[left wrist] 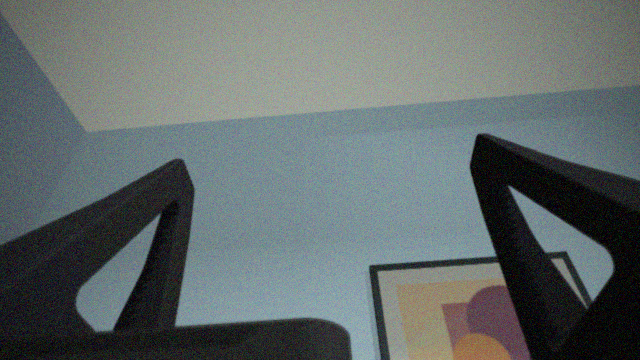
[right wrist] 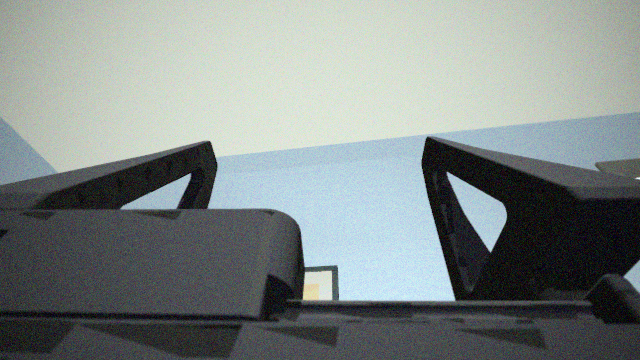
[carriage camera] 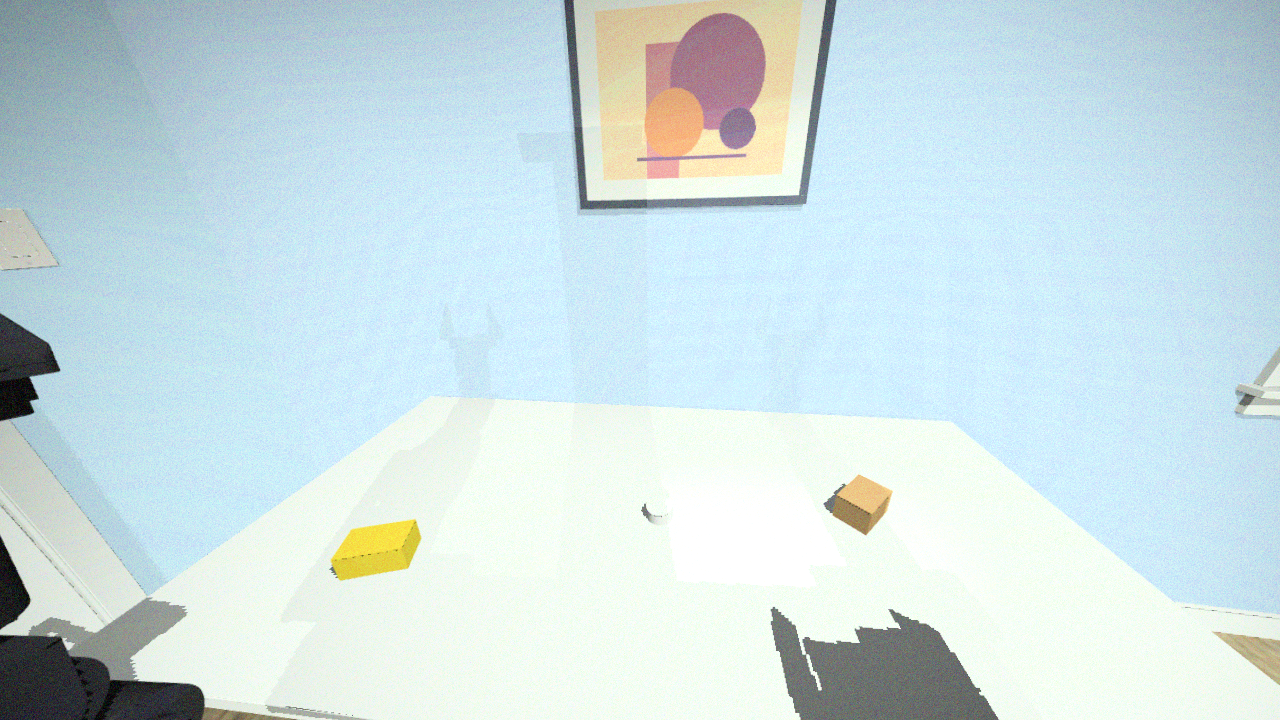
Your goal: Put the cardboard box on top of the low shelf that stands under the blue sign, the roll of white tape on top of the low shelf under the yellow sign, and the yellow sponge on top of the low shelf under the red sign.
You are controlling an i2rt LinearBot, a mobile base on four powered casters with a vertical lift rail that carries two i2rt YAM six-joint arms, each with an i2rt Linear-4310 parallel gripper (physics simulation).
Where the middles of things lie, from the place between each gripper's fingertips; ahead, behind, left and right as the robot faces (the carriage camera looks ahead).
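From my right hand, the framed picture (carriage camera: pixel 669 111) is 28 cm to the left, 88 cm ahead and 20 cm above. The cardboard box (carriage camera: pixel 862 503) is 3 cm to the right of my right hand, 44 cm ahead of it and 55 cm below it. And the yellow sponge (carriage camera: pixel 383 548) is well to the left of my right hand, a long way ahead of it and far below it.
From my left hand, the cardboard box is 720 mm to the right, 440 mm ahead and 540 mm below. The framed picture is 420 mm to the right of my left hand, 870 mm ahead of it and 210 mm above it. As for the yellow sponge, my left hand is a good way to the right of it, far short of it and well above it.
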